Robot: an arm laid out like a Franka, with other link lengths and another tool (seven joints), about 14 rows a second.
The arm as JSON. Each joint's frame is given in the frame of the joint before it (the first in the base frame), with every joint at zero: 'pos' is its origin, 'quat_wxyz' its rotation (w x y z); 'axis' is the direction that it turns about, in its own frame. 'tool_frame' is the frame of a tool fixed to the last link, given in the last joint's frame.
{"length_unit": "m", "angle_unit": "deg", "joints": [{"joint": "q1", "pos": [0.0, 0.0, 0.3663], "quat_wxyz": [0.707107, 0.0, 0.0, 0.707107], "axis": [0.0, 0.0, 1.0]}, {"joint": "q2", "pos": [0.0, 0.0, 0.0], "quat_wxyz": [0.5, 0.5, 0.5, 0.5], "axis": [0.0, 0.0, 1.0]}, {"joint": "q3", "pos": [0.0, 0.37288, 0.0], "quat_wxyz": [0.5, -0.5, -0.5, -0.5], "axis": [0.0, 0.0, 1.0]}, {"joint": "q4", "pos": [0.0, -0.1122, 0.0], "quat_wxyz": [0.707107, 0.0, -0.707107, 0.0], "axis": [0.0, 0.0, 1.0]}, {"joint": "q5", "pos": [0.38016, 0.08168, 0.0], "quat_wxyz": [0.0, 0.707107, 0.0, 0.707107], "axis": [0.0, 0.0, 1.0]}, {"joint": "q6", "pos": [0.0, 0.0, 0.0], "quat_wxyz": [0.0, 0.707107, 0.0, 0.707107], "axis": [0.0, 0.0, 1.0]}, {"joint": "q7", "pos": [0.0, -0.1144, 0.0], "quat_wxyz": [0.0, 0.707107, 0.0, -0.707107], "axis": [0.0, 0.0, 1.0]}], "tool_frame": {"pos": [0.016, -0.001, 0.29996], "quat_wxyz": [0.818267, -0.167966, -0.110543, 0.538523]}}
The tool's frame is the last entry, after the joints.
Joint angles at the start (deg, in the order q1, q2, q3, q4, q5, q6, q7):
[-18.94, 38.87, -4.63, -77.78, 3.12, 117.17, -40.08]
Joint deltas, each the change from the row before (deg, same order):
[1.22, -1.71, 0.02, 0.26, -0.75, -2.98, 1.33]
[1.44, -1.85, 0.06, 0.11, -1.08, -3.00, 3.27]
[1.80, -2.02, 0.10, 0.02, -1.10, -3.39, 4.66]
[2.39, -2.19, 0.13, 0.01, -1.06, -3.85, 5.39]
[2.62, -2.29, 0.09, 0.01, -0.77, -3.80, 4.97]
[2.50, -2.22, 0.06, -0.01, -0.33, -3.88, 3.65]
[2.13, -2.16, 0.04, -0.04, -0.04, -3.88, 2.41]
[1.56, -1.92, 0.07, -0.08, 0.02, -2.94, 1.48]
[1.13, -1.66, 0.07, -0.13, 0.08, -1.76, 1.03]
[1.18, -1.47, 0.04, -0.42, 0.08, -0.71, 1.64]
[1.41, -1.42, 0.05, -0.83, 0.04, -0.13, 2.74]
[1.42, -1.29, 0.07, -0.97, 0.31, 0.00, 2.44]
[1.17, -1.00, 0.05, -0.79, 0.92, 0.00, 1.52]
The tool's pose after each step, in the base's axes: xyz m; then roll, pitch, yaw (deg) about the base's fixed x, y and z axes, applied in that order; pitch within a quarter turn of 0, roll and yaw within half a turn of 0. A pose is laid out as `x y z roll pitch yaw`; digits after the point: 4 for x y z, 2 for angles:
0.7460 -0.2774 0.2114 156.83 0.73 39.67
0.7425 -0.2577 0.2324 157.28 1.97 38.28
0.7375 -0.2327 0.2543 157.74 3.47 35.82
0.7310 -0.1999 0.2776 158.14 5.24 33.16
0.7231 -0.1647 0.3022 158.33 6.82 30.94
0.7116 -0.1305 0.3255 158.85 8.29 29.78
0.6965 -0.1010 0.3476 159.66 9.70 29.45
0.6834 -0.0793 0.3673 160.20 10.56 29.52
0.6746 -0.0637 0.3843 160.31 10.69 29.61
0.6696 -0.0485 0.3976 159.97 10.40 29.09
0.6657 -0.0310 0.4075 159.35 10.08 27.72
0.6613 -0.0120 0.4147 159.13 9.70 26.71
0.6572 0.0069 0.4201 159.67 9.12 26.40

